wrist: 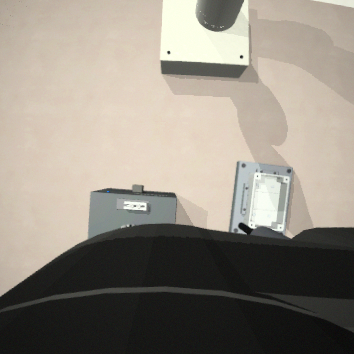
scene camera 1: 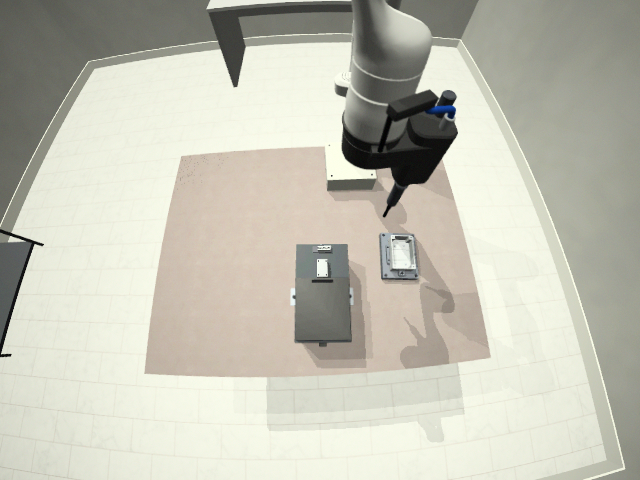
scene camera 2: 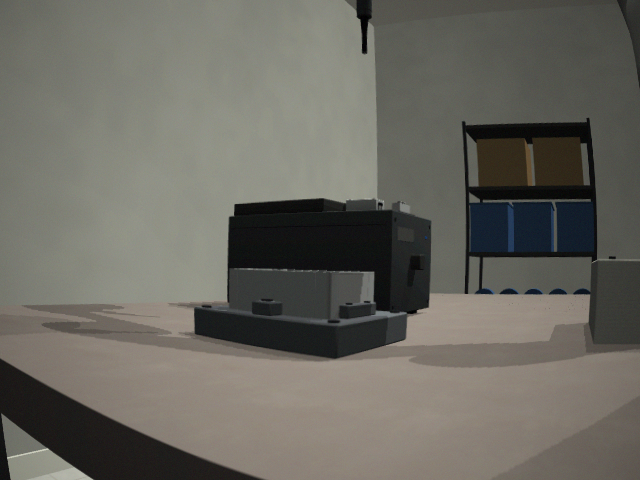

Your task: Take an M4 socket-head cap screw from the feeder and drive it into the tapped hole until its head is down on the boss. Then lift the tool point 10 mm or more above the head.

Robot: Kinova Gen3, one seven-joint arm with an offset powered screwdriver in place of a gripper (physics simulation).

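My screwdriver (scene camera 1: 384, 214) (scene camera 2: 364, 51) (wrist: 242, 227) points down, its dark tip in the air high above the table, touching nothing. In scene camera 1 the tip shows just behind the fixture. Whether a screw sits on the tip is too small to tell. The dark box-shaped feeder (scene camera 1: 323, 310) (scene camera 2: 310, 242) (wrist: 107, 215) stands beside the fixture, with a small pale slotted block (scene camera 1: 324, 248) (wrist: 135, 205) on its top. A light grey open housing (scene camera 1: 402, 253) (scene camera 2: 279, 291) (wrist: 267, 200) sits on the grey fixture plate (scene camera 1: 384, 271) (scene camera 2: 263, 328). The tapped hole and boss cannot be made out.
The pale robot base block (scene camera 1: 351, 183) (scene camera 2: 617, 304) (wrist: 200, 40) stands behind the fixture and feeder. A second small pale block (scene camera 1: 322, 267) (scene camera 2: 363, 204) lies on the feeder's top. A shelf rack (scene camera 2: 532, 192) with boxes stands far back, and a grey bench (scene camera 1: 224, 46) stands behind the table.
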